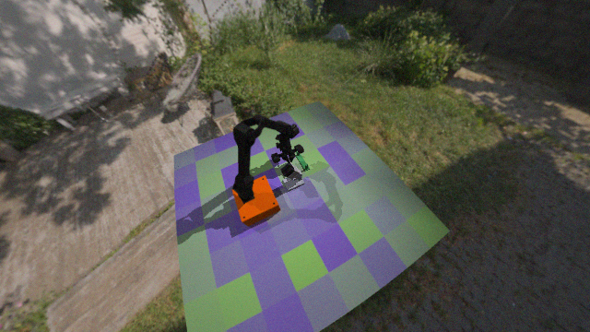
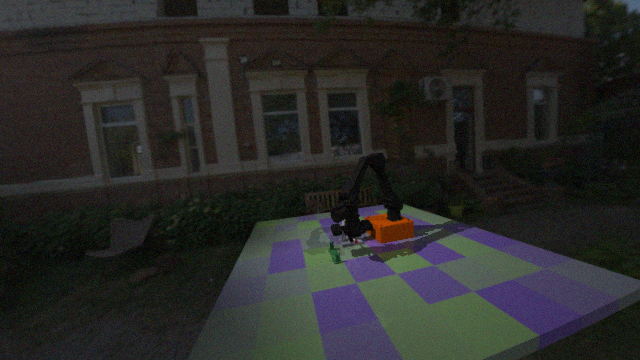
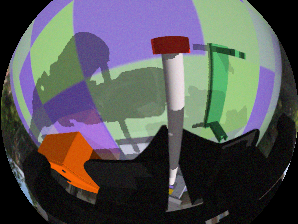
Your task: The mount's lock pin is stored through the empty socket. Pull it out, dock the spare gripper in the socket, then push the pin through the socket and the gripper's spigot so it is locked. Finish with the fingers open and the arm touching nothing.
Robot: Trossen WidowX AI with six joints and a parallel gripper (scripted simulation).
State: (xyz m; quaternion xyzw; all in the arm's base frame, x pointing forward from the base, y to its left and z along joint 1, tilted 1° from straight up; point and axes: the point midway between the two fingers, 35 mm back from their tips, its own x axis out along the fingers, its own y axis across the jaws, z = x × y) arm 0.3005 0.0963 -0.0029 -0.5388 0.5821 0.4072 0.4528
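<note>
Right now my gripper tip is 100 mm to the left of the grey mount and 20 mm past it. From my gripper tip the other things lie so: spare gripper (100 mm to the right, 70 mm above, 30 mm behind); green strip (90 mm ahead, 30 mm below, 10 mm to the left).
</note>
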